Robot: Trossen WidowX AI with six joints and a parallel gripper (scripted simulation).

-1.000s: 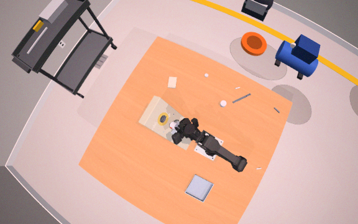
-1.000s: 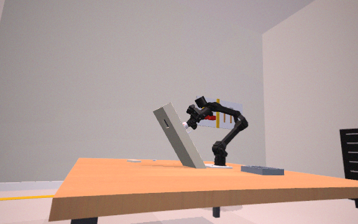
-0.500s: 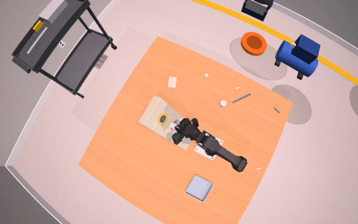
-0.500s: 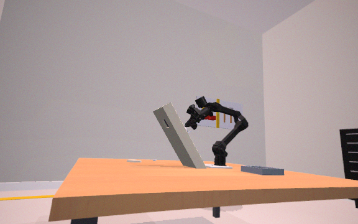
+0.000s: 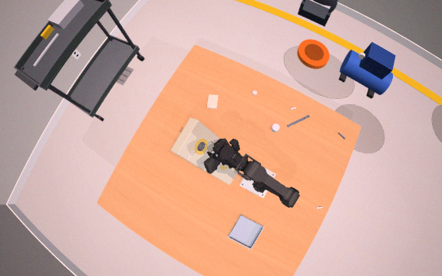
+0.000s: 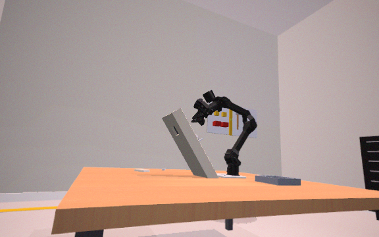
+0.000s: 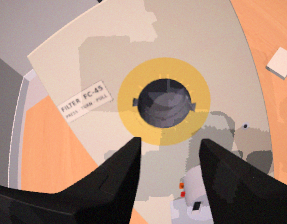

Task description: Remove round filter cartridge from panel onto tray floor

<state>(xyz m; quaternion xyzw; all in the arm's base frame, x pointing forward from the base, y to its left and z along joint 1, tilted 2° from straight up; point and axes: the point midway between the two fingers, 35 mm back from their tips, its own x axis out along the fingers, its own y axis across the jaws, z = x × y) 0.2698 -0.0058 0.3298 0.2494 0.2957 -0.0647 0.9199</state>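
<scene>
The round filter cartridge is 11 cm below my gripper tip and 2 cm behind it. Round my gripper tip: white card (31 cm to the right, 31 cm below, 20 cm ahead); then white knob (34 cm to the right, 30 cm below, 22 cm behind); then grey tray (36 cm behind, 31 cm below, 28 cm to the left).
</scene>
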